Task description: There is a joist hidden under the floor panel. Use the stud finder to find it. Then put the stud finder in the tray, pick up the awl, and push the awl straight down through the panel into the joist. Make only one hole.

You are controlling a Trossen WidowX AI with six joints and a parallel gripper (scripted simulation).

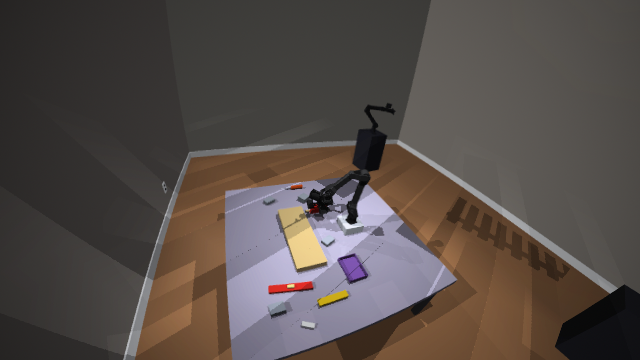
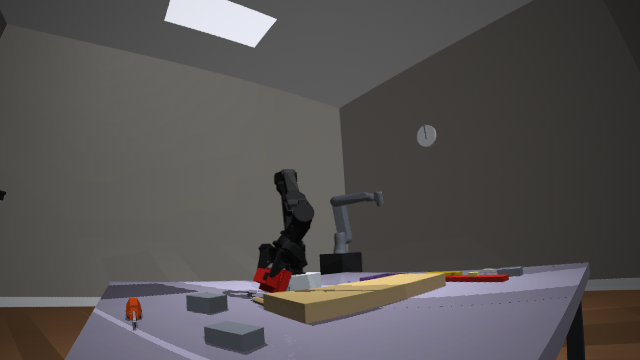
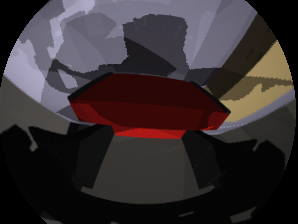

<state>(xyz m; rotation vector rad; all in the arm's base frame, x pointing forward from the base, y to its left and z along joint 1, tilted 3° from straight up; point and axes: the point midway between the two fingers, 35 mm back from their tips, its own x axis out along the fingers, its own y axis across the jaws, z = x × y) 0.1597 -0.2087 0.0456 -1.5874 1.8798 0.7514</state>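
Right now my gripper tip is 20 mm short of the red stud finder and 10 mm above it. Round my gripper tip: orange-handled tool 360 mm to the right, 80 mm ahead, 60 mm below; awl 70 mm below, 30 mm to the right; purple tray 530 mm to the left, 60 mm below, 40 mm ahead.
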